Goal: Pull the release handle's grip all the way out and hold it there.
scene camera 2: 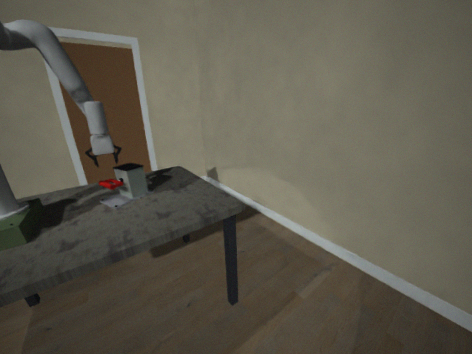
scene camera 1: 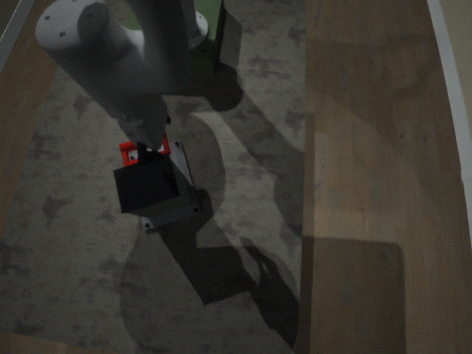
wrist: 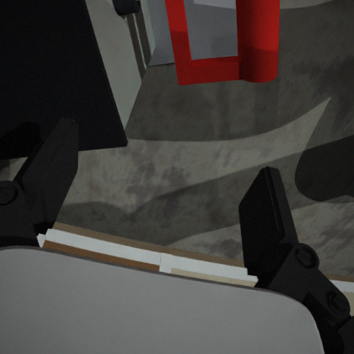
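The red release handle (scene camera 1: 129, 161) (scene camera 2: 111, 184) (wrist: 258, 40) is a rectangular frame with a round grip bar. It sticks out from the side of a pale box housing with a black top (scene camera 1: 145, 187) (scene camera 2: 132, 182) (wrist: 50, 75). The housing stands on a grey base plate (scene camera 1: 160, 218) (scene camera 2: 112, 202). My gripper (scene camera 2: 107, 164) (wrist: 166, 165) is open and empty, above the level of the handle. In the wrist view the handle lies beyond the fingers at the top, with its upper part cut off. In scene camera 1 the arm and fingers partly cover the handle.
The mottled grey table (scene camera 1: 75, 270) (scene camera 2: 165, 220) carries the housing. A green block (scene camera 1: 214, 35) (scene camera 2: 14, 232) under the arm's base stands on the handle's side of the housing. A brown door (scene camera 2: 102, 100) and walls are behind. The housing's tall body is close to the left finger in the wrist view.
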